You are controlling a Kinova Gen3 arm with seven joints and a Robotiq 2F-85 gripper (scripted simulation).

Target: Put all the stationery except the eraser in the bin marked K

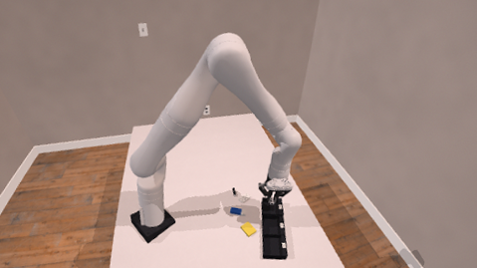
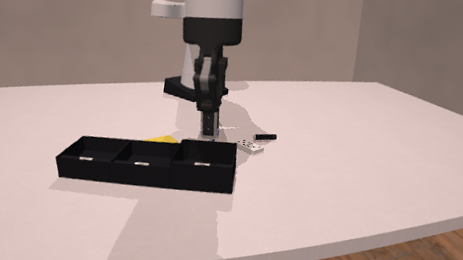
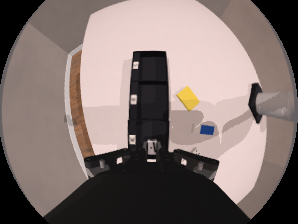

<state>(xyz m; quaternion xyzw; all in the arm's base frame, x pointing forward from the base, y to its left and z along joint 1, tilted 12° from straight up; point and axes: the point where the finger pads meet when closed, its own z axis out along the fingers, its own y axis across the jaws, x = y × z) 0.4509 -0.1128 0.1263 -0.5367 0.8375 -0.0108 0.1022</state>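
The white-grey thing is 10 mm below my hand. Round my hand: blue block 120 mm behind, 80 mm below, 30 mm to the left; then white domino 100 mm to the left, 80 mm below, 80 mm behind; then yellow pad 120 mm behind, 80 mm below, 50 mm to the right.
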